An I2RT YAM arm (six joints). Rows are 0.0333 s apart.
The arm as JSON. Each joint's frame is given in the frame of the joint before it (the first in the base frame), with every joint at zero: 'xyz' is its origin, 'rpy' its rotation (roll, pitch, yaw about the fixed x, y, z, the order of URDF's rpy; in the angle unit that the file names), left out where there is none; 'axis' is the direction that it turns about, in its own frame. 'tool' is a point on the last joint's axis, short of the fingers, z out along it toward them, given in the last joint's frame.
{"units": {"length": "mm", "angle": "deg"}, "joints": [
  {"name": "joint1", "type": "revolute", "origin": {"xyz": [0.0, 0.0, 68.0]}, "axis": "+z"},
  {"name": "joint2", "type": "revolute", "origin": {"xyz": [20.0, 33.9, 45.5], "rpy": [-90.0, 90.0, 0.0]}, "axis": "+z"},
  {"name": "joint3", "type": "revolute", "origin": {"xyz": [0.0, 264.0, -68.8], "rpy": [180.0, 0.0, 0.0]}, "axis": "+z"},
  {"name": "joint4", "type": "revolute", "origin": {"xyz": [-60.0, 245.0, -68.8]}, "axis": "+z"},
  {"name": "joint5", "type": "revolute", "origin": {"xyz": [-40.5, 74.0, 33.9], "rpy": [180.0, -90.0, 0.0]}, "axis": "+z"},
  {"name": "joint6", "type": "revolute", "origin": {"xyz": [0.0, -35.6, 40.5], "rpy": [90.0, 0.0, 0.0]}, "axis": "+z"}
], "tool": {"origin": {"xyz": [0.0, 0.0, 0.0], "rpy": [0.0, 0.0, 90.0]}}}
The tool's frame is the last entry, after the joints.
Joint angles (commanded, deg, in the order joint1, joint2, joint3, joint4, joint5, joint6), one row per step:
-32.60 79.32 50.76 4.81 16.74 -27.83
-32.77 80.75 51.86 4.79 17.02 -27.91
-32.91 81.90 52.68 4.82 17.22 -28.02
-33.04 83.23 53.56 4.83 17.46 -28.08
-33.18 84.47 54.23 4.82 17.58 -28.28
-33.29 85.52 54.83 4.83 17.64 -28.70
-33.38 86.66 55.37 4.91 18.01 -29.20
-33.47 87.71 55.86 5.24 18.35 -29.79
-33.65 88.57 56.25 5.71 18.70 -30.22
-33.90 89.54 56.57 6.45 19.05 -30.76
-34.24 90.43 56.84 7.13 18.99 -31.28
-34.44 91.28 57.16 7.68 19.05 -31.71
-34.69 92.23 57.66 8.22 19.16 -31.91
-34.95 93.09 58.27 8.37 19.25 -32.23
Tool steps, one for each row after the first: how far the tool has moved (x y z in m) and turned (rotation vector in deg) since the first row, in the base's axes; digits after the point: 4 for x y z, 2 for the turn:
0.0043 -0.0040 -0.0008 0.05 0.41 -0.39
0.0076 -0.0073 -0.0019 0.08 0.79 -0.67
0.0114 -0.0108 -0.0038 0.20 1.26 -1.00
0.0147 -0.0140 -0.0066 0.36 1.92 -1.16
0.0175 -0.0167 -0.0088 0.34 2.60 -1.16
0.0204 -0.0195 -0.0118 0.21 3.49 -1.38
0.0232 -0.0222 -0.0143 -0.11 4.19 -1.53
0.0252 -0.0251 -0.0161 -0.46 4.59 -1.85
0.0271 -0.0284 -0.0185 -0.92 4.99 -2.21
0.0286 -0.0319 -0.0210 -1.20 5.31 -2.28
0.0304 -0.0347 -0.0232 -1.46 5.62 -2.36
0.0325 -0.0382 -0.0250 -1.64 5.73 -2.64
0.0343 -0.0415 -0.0264 -1.78 6.07 -2.84

